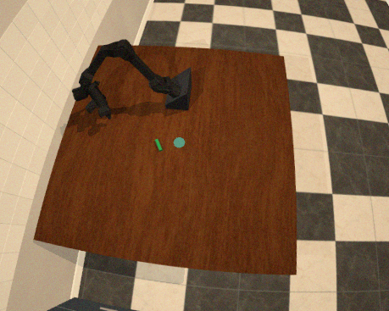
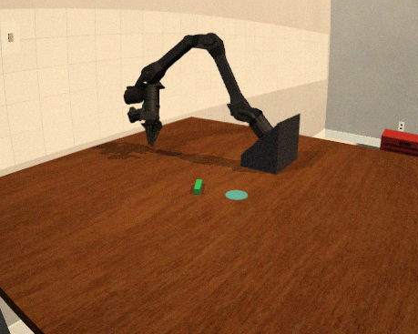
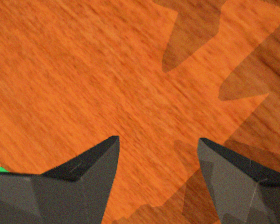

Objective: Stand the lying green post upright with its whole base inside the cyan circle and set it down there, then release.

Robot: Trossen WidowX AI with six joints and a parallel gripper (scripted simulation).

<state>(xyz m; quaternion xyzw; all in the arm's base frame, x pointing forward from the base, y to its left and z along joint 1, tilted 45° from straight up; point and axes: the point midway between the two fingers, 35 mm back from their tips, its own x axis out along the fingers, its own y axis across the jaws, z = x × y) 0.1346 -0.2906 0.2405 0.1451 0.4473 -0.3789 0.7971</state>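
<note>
Right now my hand is 310 mm to the right of the green post, 140 mm short of it and 60 mm above it. Also, from my hand: cyan circle (410 mm to the left, 110 mm ahead, 70 mm below).
</note>
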